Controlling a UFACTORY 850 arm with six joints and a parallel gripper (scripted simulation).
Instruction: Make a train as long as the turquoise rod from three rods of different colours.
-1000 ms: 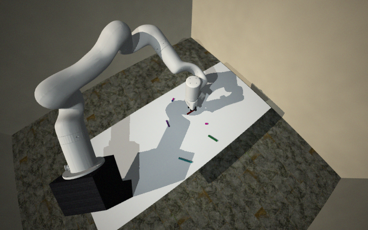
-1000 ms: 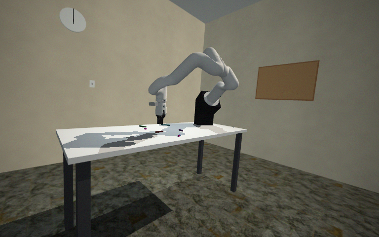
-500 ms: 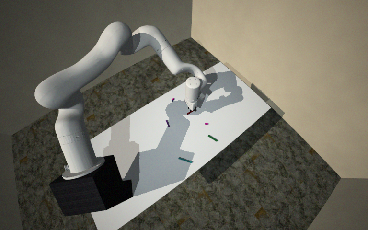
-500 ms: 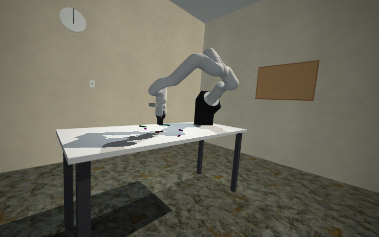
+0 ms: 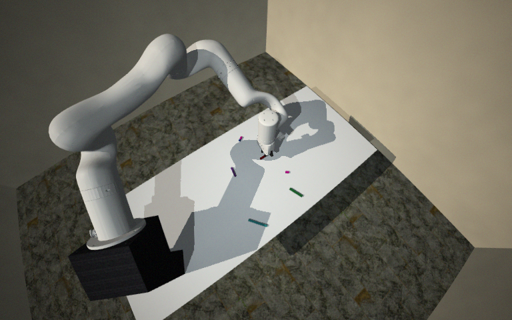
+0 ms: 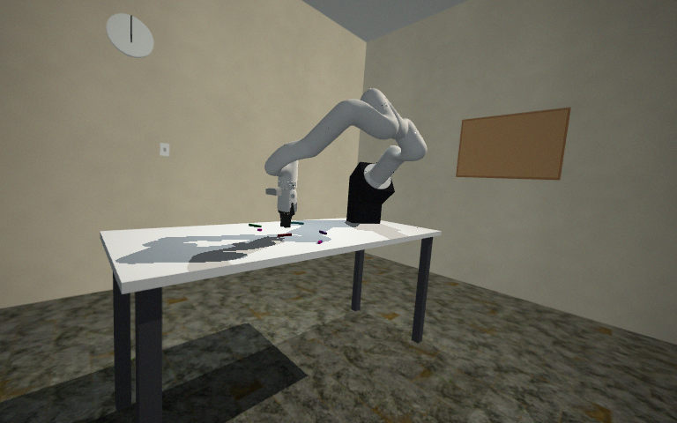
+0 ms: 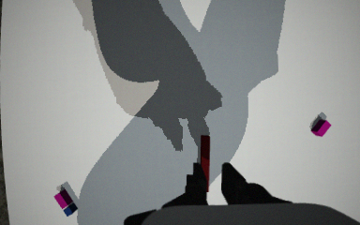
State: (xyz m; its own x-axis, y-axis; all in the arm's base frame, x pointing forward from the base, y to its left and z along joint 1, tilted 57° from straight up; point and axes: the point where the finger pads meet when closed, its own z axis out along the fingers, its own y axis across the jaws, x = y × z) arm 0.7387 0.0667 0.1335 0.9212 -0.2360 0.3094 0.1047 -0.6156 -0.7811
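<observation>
Right now my hand is 6 cm above the red rod. Also, from my hand: blue rod 17 cm to the left, 9 cm behind, 6 cm below; green rod 27 cm to the right, 6 cm below, 4 cm ahead; purple rod 21 cm behind, 6 cm below.
</observation>
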